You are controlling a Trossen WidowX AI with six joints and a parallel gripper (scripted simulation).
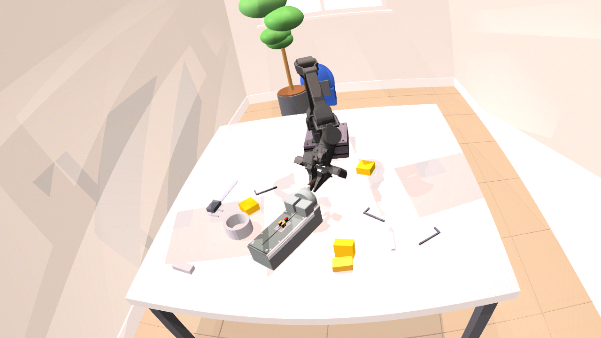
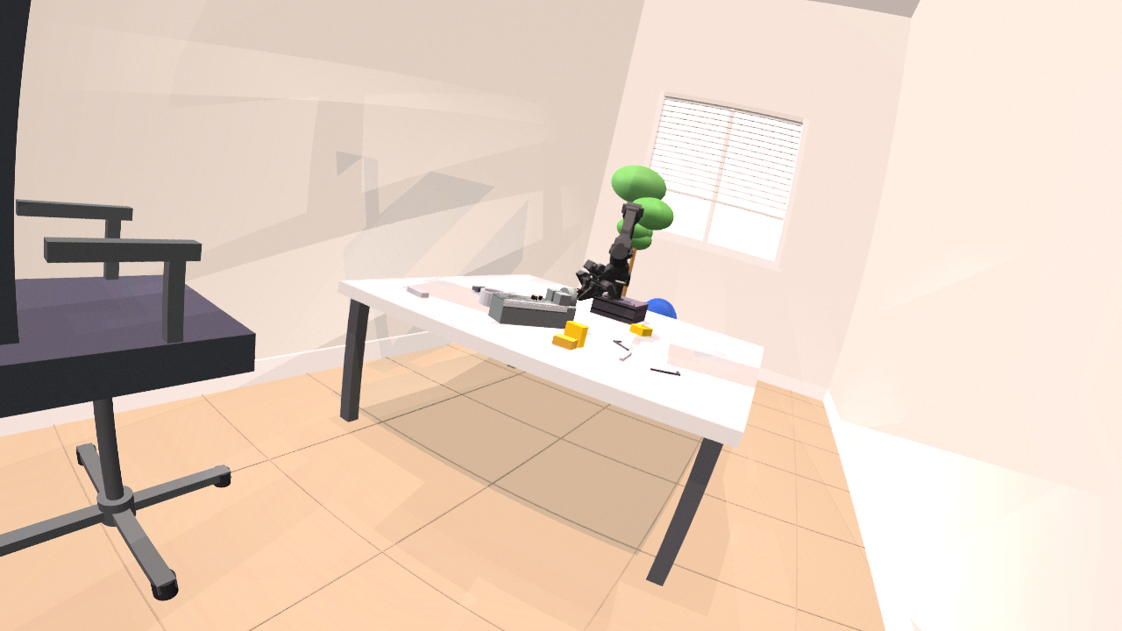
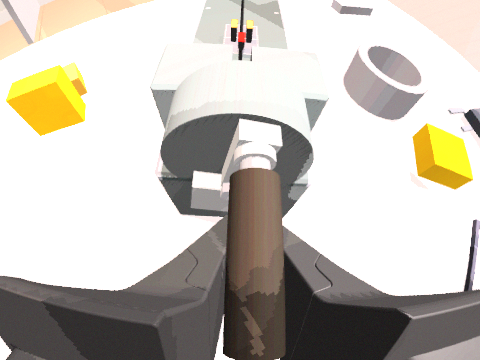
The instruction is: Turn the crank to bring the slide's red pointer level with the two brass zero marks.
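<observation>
Right now the red pointer is 13 cm ahead of my gripper tip, 6 cm to the right of it and 1 cm below it. Round my gripper tip: brown crank handle: 3 cm above, 1 cm to the left, 1 cm behind.
</observation>
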